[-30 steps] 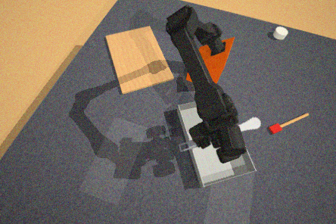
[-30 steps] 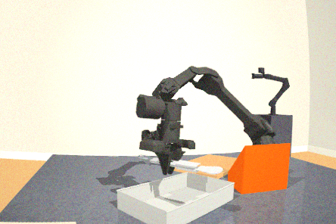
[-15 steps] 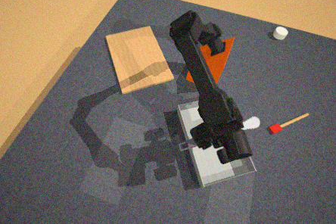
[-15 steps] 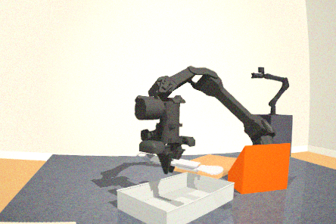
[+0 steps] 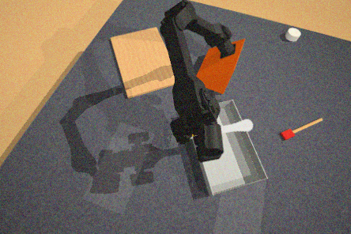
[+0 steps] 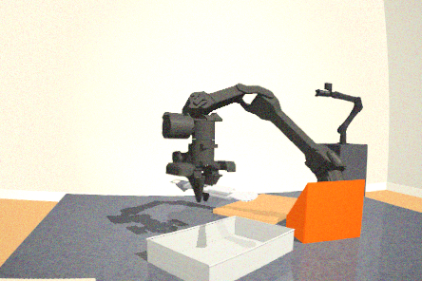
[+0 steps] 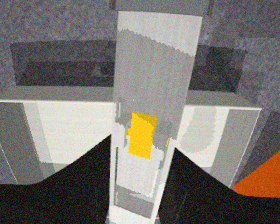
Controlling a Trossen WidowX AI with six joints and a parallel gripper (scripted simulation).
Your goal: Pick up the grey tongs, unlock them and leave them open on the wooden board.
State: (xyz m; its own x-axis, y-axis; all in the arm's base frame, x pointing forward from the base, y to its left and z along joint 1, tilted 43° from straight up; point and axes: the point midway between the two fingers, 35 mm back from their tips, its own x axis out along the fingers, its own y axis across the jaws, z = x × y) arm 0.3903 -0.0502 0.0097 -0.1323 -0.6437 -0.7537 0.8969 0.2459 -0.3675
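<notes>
Right now the wooden board is 340 mm behind my gripper tip, 320 mm to the right of it and 110 mm below it. Also, from my gripper tip: roasting tin (30 mm behind, 90 mm to the left, 90 mm below); yellow lock piece (10 mm ahead, 20 mm to the right, 40 mm above).
</notes>
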